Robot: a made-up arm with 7 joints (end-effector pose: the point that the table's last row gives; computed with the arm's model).
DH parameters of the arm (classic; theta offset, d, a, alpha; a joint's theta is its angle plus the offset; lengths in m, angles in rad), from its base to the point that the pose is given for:
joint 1: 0 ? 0 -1.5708
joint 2: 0 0 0 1.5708
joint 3: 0 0.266 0.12 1.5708
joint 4: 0 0 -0.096 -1.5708
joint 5: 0 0.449 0 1.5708
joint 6: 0 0 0.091 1.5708
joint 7: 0 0 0 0
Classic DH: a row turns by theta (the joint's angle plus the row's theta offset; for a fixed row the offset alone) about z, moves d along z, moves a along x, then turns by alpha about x.
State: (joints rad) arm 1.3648 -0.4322 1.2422 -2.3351 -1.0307 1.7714 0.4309
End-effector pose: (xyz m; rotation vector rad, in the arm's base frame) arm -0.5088 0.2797 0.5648 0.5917 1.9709 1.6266
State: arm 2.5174 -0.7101 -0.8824 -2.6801 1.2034 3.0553 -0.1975
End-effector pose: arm 0.0527 0.4456 0.5940 -2.0210 -0.5549 0.4490
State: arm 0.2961 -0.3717 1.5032 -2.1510 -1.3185 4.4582 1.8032
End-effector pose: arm -0.1837 0.4437 0.6664 -0.7609 -1.7015 0.3927
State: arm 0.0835 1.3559 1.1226 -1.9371 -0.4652 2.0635 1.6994
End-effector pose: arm 0.2035 0.6243 0.2997 2.6072 -0.3629 -1.2563
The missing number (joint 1, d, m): 0.52
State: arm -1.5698 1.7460 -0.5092 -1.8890 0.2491 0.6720 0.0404
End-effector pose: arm -0.2814 -0.0375 -0.0350 0.3197 0.6636 1.4755
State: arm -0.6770 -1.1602 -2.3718 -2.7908 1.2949 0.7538 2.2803
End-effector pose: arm -0.1242 -0.2883 0.2431 -0.1946 -0.2770 1.0403
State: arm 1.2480 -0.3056 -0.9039 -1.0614 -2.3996 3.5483 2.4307
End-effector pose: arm 0.3652 0.0531 1.0940 -1.4036 -0.3049 -2.1236
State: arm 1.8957 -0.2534 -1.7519 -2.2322 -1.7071 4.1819 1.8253
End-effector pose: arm 0.4645 0.0874 0.6159 -1.7582 -0.4070 -0.5895
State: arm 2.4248 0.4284 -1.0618 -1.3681 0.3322 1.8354 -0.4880
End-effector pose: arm 0.0026 0.7232 0.8428 -1.7811 -2.4694 -0.3689
